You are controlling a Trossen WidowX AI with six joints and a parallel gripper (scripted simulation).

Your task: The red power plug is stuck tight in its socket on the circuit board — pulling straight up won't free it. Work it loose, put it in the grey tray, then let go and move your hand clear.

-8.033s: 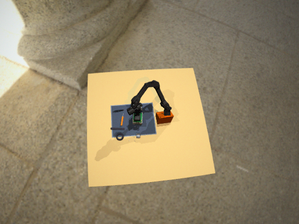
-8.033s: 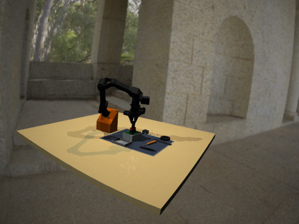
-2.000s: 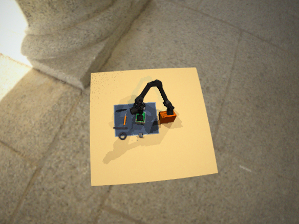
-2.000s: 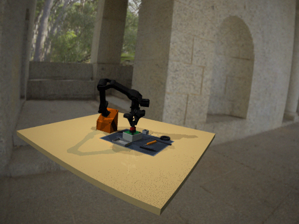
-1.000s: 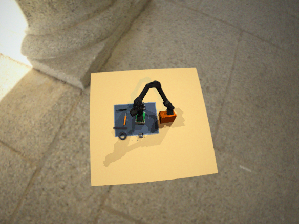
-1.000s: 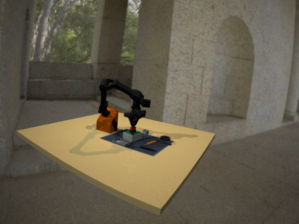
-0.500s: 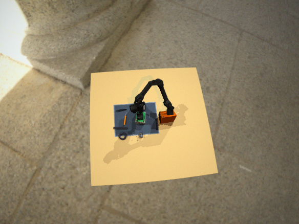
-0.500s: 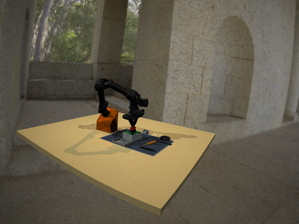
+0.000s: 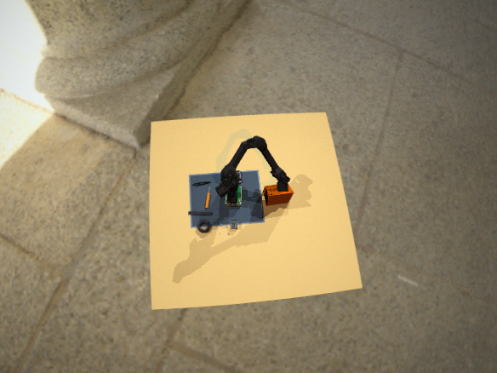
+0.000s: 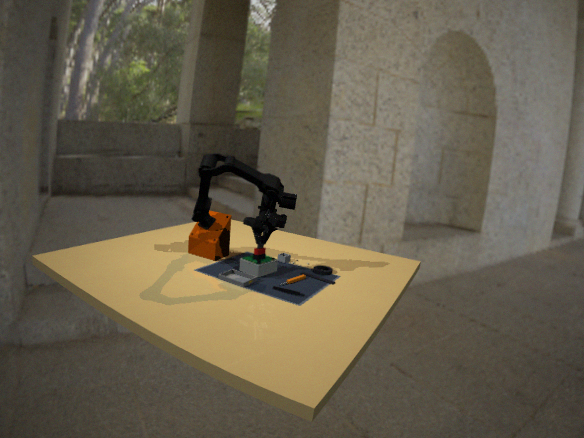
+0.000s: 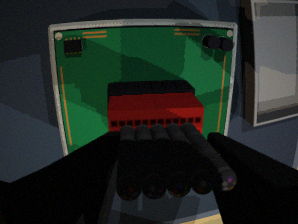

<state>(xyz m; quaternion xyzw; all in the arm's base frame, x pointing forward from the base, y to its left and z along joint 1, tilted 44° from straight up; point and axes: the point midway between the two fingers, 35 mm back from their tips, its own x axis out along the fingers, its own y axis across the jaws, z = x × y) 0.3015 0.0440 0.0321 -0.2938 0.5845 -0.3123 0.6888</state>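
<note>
Now: the red power plug 2 cm below my gripper tip. Also, from my gripper tip: blue mat: 11 cm below, 5 cm ahead; black bar: 21 cm ahead, 11 cm to the left, 11 cm below.
</note>
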